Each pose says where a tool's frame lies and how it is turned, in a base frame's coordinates. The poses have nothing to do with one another.
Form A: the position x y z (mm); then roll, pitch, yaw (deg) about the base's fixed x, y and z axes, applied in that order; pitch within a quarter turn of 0, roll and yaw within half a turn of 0.
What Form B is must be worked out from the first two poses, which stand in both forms.
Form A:
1: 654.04 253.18 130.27 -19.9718 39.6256 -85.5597
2: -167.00 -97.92 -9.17 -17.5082 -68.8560 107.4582
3: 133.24 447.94 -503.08 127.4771 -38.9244 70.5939
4: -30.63 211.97 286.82 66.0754 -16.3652 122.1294
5: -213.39 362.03 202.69 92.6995 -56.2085 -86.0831
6: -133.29 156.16 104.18 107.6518 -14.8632 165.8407
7: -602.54 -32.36 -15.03 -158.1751 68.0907 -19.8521
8: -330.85 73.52 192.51 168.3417 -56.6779 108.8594
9: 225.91 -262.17 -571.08 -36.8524 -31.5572 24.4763
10: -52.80 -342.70 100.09 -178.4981 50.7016 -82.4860
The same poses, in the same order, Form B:
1:
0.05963 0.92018 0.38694
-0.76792 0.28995 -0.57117
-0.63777 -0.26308 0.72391
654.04 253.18 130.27

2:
-0.10822 -0.99392 -0.02013
0.34410 -0.01845 -0.93875
0.93268 -0.10852 0.34400
-167.00 -97.92 -9.17

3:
0.25849 0.40821 0.87553
0.73378 -0.67245 0.09688
0.62829 0.61740 -0.47335
133.24 447.94 -503.08

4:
-0.51029 -0.20645 0.83486
0.81254 -0.43378 0.38937
0.28176 0.87705 0.38910
-30.63 211.97 286.82

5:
0.03799 -0.10369 -0.99388
-0.55487 0.82499 -0.10728
0.83107 0.55556 -0.02619
-213.39 362.03 202.69

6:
-0.93718 0.31118 0.15768
0.23643 0.23423 0.94299
0.25651 0.92103 -0.29309
-133.29 156.16 104.18

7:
0.35096 -0.63968 -0.68384
-0.12672 -0.75602 0.64216
-0.92778 -0.13872 -0.34639
-602.54 -32.36 -15.03

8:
-0.17757 0.98137 -0.07331
0.51985 0.15679 0.83974
0.83560 0.11101 -0.53801
-330.85 73.52 192.51

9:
0.77554 -0.04586 -0.62963
0.35305 0.85832 0.37235
0.52335 -0.51106 0.68185
225.91 -262.17 -571.08

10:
0.08282 -0.99372 -0.07518
-0.62792 -0.11061 0.77038
-0.77386 -0.01660 -0.63314
-52.80 -342.70 100.09

